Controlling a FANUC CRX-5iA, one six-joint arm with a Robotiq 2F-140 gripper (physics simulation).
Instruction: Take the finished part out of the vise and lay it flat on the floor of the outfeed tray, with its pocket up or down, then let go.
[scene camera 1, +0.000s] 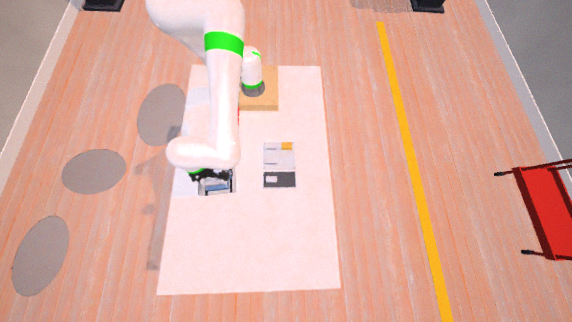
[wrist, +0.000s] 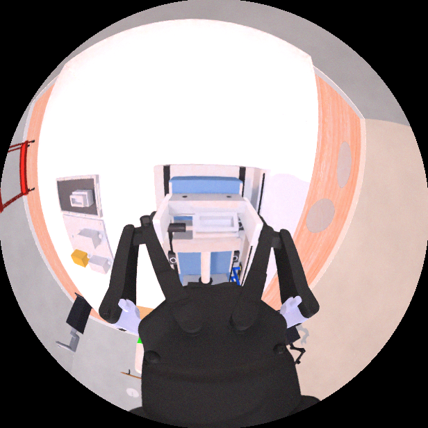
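Seen in the pictures: gripper, fingertip midpoint: (scene camera 1: 215, 182); arm's base, origin of the base link: (scene camera 1: 253, 87).
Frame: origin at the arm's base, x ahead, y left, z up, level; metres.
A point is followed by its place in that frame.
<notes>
The finished part (wrist: 215, 223) is a light grey block with a rectangular pocket facing up, between the jaws of the vise (scene camera 1: 217, 187) @(x 0.625, y -0.144, z -0.004 m) (wrist: 205, 199). My gripper (scene camera 1: 216, 178) @(x 0.600, y -0.153, z 0.006 m) (wrist: 206, 204) is over the vise with its fingers wide apart. Its white pads seem to press on the two ends of the vise jaws. The part is narrower than the jaws, and a gap shows between it and the left pad. The outfeed tray (scene camera 1: 288, 181) @(x 0.575, y 0.230, z -0.057 m) (wrist: 64, 192) has a dark floor and holds another pocketed part (scene camera 1: 271, 178) @(x 0.564, y 0.135, z -0.036 m) (wrist: 80, 198).
A light tray (scene camera 1: 279, 159) @(x 0.446, y 0.176, z -0.056 m) (wrist: 75, 227) with grey pieces and a yellow block (scene camera 1: 286, 145) @(x 0.372, y 0.214, z -0.020 m) (wrist: 79, 258) adjoins the outfeed tray. A black cylinder (wrist: 177, 227) lies left of the part in the vise. The robot base stands on a wooden plate (scene camera 1: 269, 95) @(x 0.054, y 0.103, z 0.002 m).
</notes>
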